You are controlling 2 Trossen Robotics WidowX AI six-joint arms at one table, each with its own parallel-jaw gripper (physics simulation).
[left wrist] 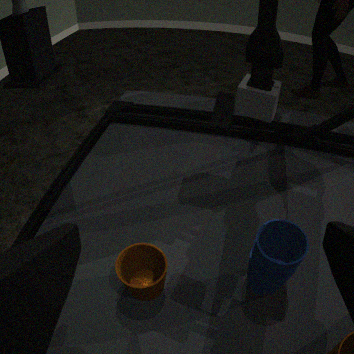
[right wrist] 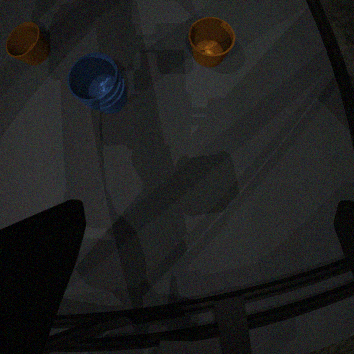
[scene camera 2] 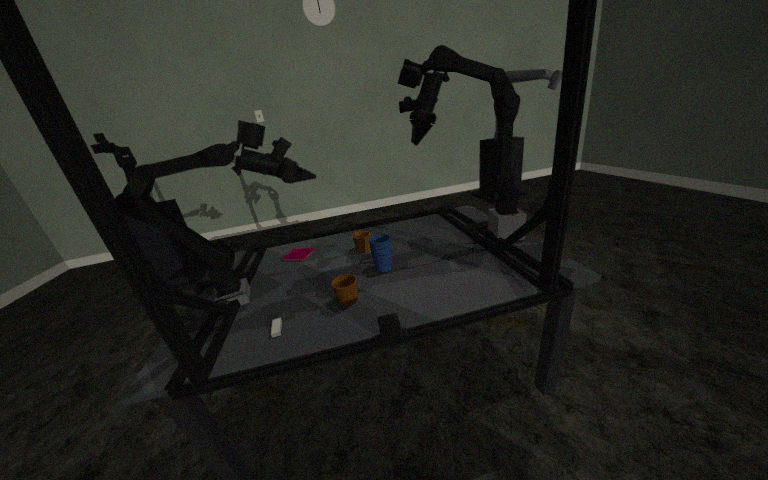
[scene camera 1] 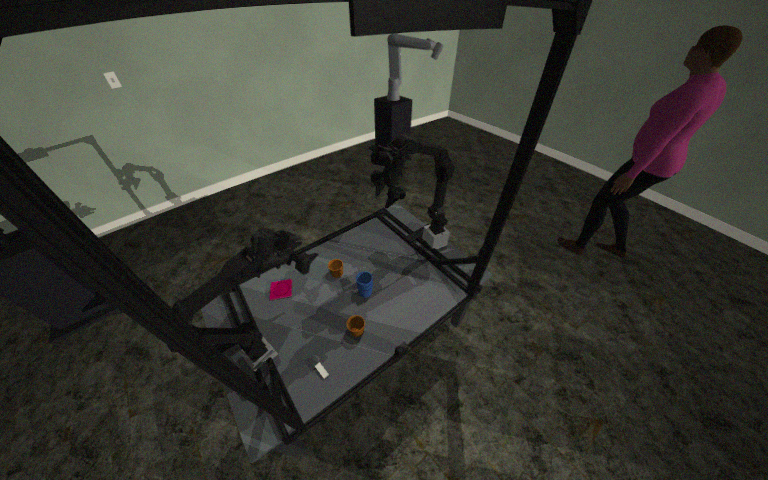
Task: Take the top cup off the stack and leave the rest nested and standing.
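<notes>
A stack of nested blue cups stands upright near the middle of the table, its rims showing one above another in the right wrist view. My left gripper is open and empty, high above the table to the left of the stack in scene camera 2. My right gripper is open and empty, high above the table to the right of the stack in scene camera 2. Neither gripper touches a cup.
One orange cup stands behind the stack, another orange cup in front. A pink square and a white block lie further left. A dark frame surrounds the table.
</notes>
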